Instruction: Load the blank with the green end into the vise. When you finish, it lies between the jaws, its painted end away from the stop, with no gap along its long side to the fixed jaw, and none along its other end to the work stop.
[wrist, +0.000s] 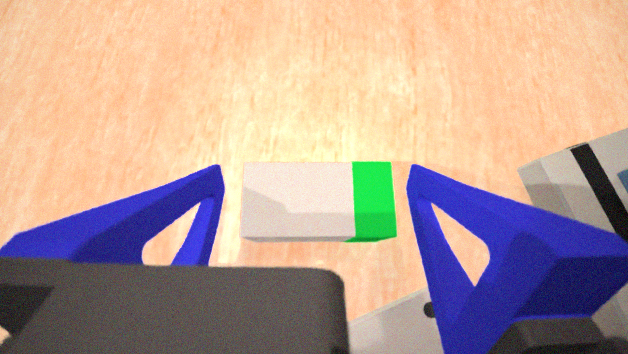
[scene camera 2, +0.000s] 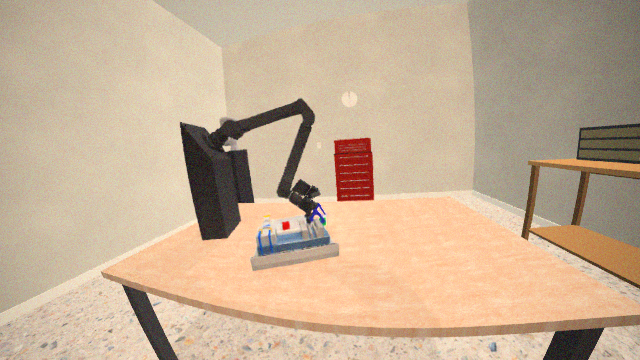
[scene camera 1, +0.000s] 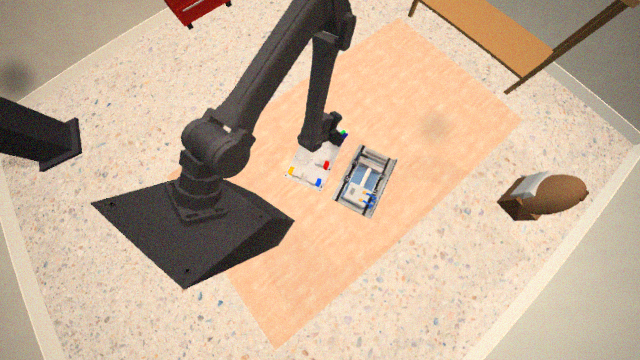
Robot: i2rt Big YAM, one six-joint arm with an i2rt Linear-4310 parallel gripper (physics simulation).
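Note:
The blank with the green end [wrist: 299, 200] [scene camera 1: 343, 132] lies on the wooden table, off the corner of the white board. In the wrist view its green end points right, towards the vise side. My gripper [wrist: 315, 176] [scene camera 2: 317, 214] is open, with one blue finger beyond each end of the blank and a small gap at both ends. The vise [scene camera 1: 364, 178] [scene camera 2: 294, 244] stands beside the white board; part of its base also shows at the right of the wrist view. From scene camera 1 the arm hides most of the blank and the fingers.
The white board [scene camera 1: 309, 159] [wrist: 382, 322] lies close to the gripper and bears parts with a red end [scene camera 1: 326, 165], a yellow end [scene camera 1: 291, 171] and a blue end [scene camera 1: 318, 182]. A red tool cabinet [scene camera 2: 354, 170] and a wooden shelf bench [scene camera 2: 582, 240] stand beyond the table.

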